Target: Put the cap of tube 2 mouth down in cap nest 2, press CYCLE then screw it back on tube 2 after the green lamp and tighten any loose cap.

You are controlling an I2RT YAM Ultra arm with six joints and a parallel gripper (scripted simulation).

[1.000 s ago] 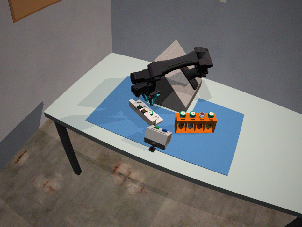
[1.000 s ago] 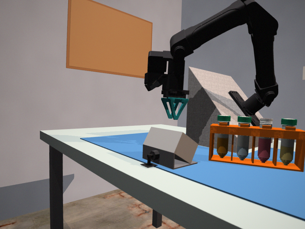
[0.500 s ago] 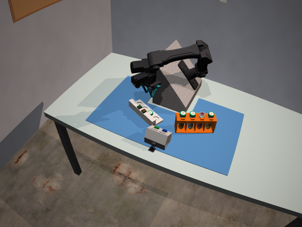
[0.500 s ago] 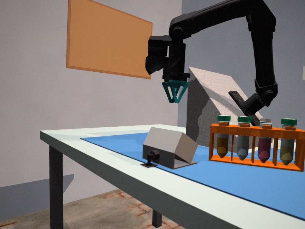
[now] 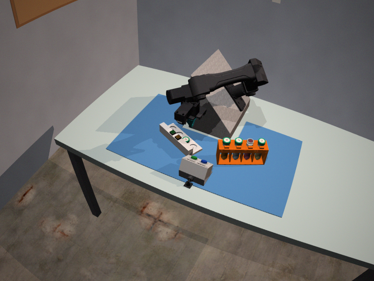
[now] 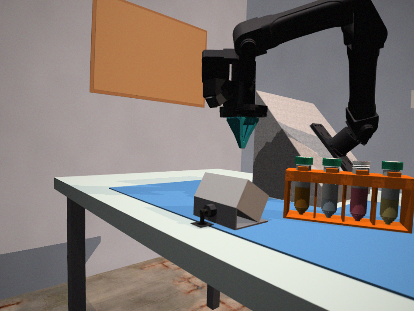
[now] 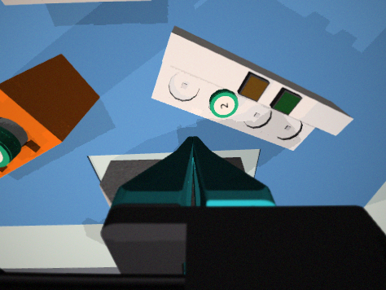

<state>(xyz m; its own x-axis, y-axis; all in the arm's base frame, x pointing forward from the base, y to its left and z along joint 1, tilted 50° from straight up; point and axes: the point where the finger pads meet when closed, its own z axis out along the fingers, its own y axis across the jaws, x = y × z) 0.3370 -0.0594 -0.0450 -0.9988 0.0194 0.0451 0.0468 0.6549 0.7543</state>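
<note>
Now: hand 120 mm short of the key desk, 80 mm to the right of it and 90 mm above it. Also, from my hand: cap 3: 30 mm behind, 210 mm to the left, 30 mm below; then cap 4: 10 mm behind, 160 mm to the left, 30 mm below; then cap 2: 30 mm behind, 40 mm to the right, 130 mm below.
</note>
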